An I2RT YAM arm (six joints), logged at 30 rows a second.
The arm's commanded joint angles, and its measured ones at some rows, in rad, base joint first. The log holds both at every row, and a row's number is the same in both.
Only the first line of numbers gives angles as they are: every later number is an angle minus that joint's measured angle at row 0.
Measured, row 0:
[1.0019 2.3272 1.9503 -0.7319 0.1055 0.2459]
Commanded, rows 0 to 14:
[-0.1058 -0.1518 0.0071 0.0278 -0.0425 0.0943]
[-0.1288 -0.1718 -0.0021 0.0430 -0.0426 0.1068]
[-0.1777 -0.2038 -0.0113 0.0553 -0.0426 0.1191]
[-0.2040 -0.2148 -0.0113 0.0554 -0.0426 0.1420]
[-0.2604 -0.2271 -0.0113 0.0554 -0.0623 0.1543]
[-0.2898 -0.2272 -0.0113 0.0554 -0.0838 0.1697]
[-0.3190 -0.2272 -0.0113 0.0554 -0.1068 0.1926]
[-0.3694 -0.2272 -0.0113 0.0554 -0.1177 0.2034]
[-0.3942 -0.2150 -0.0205 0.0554 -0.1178 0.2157]
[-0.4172 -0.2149 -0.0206 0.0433 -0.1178 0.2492]
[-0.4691 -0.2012 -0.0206 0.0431 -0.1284 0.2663]
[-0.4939 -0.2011 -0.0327 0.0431 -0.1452 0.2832]
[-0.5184 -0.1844 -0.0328 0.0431 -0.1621 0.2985]
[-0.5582 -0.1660 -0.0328 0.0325 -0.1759 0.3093]
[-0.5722 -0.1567 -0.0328 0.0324 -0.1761 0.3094]
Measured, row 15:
[-0.5420 -0.1927 -0.0183 0.0554 -0.1171 0.2460]
